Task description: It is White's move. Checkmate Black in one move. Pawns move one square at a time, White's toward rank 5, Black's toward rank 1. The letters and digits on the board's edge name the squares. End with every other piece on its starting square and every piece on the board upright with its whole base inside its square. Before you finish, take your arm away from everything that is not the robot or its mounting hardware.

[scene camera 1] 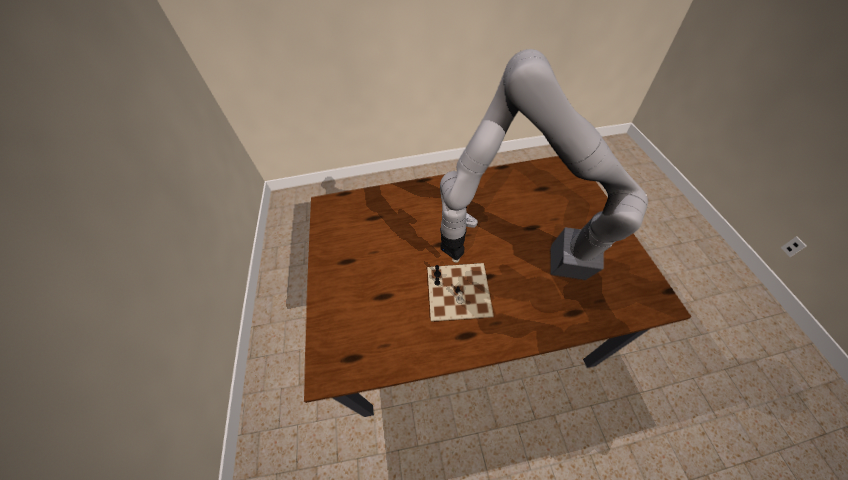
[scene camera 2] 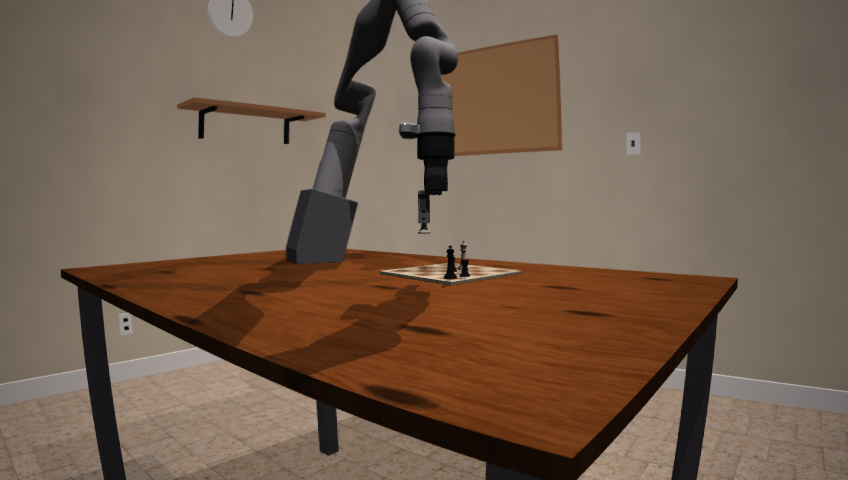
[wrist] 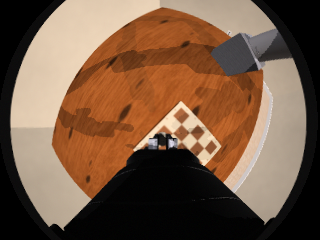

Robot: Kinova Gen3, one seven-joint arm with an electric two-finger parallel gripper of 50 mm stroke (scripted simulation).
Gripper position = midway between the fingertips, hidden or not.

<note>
I see my gripper (scene camera 2: 424, 223) and a chessboard (scene camera 1: 471, 278).
The chessboard is seen too in scene camera 2 (scene camera 2: 435, 273) and in the wrist view (wrist: 181, 123). My gripper shows as well in the wrist view (wrist: 162, 139).
</note>
